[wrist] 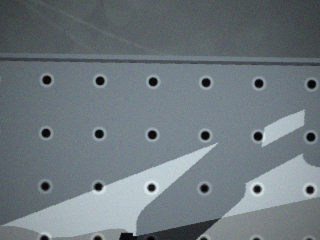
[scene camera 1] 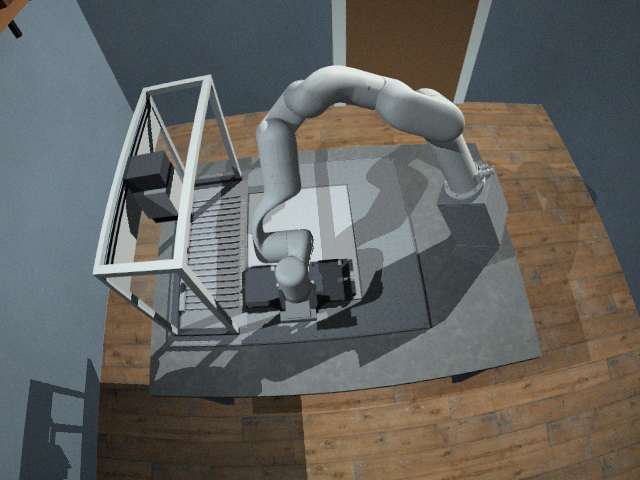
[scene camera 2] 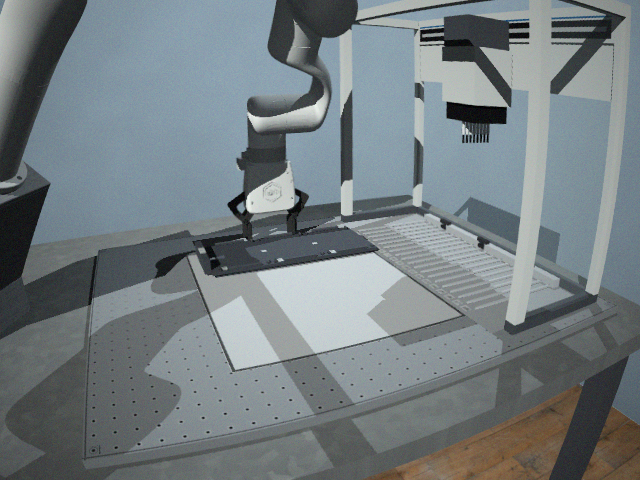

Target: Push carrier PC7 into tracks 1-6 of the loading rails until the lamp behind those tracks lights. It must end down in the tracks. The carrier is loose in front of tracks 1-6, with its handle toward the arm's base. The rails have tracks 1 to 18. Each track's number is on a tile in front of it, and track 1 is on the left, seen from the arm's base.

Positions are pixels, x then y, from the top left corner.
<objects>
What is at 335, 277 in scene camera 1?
A carrier PC7.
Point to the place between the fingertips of my gripper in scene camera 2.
270, 237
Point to a dark pipetting head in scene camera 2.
At 473, 75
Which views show the carrier PC7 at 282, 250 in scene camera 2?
Scene camera 1 and scene camera 2 only.
</objects>
